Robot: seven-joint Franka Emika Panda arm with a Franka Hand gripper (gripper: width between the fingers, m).
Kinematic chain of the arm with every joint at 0, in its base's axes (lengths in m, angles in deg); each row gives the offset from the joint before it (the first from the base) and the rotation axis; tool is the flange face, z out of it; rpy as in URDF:
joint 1: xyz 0 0 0.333 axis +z
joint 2: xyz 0 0 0 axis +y
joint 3: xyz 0 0 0.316 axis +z
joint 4: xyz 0.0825 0 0 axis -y
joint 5: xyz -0.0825 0 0.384 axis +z
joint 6: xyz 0 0 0 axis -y
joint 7: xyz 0.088 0 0 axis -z
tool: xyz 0 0 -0.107 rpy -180 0 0
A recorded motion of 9 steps. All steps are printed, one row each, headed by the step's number.
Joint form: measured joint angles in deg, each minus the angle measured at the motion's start. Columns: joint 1, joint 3, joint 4, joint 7, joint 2, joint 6, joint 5.
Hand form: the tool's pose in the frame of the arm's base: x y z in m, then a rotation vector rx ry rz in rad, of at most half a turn. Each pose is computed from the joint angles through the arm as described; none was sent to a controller.
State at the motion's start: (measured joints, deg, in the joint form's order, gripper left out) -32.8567 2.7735 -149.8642 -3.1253 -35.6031 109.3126 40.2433
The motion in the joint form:
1: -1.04 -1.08 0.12 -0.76 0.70 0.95 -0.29
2: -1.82 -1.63 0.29 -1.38 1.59 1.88 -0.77
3: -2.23 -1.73 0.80 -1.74 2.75 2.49 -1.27
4: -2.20 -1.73 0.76 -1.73 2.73 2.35 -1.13
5: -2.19 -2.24 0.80 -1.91 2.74 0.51 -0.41
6: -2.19 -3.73 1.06 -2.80 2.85 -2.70 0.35
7: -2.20 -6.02 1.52 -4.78 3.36 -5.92 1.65
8: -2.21 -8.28 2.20 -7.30 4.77 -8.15 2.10
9: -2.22 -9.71 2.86 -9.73 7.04 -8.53 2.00
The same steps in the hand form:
1: 0.3255 -0.1518 0.4532 -2.3318 0.9541 -0.1625
2: 0.3241 -0.1628 0.4499 -2.3312 0.9760 -0.1767
3: 0.3260 -0.1696 0.4470 -2.3377 0.9860 -0.1777
4: 0.3259 -0.1689 0.4468 -2.3347 0.9849 -0.1751
5: 0.3238 -0.1675 0.4461 -2.3092 0.9734 -0.1494
6: 0.3183 -0.1692 0.4460 -2.2693 0.9466 -0.1150
7: 0.3120 -0.1756 0.4463 -2.2153 0.9093 -0.1000
8: 0.3074 -0.1859 0.4427 -2.1806 0.8736 -0.0916
9: 0.3072 -0.1971 0.4334 -2.1699 0.8544 -0.0869

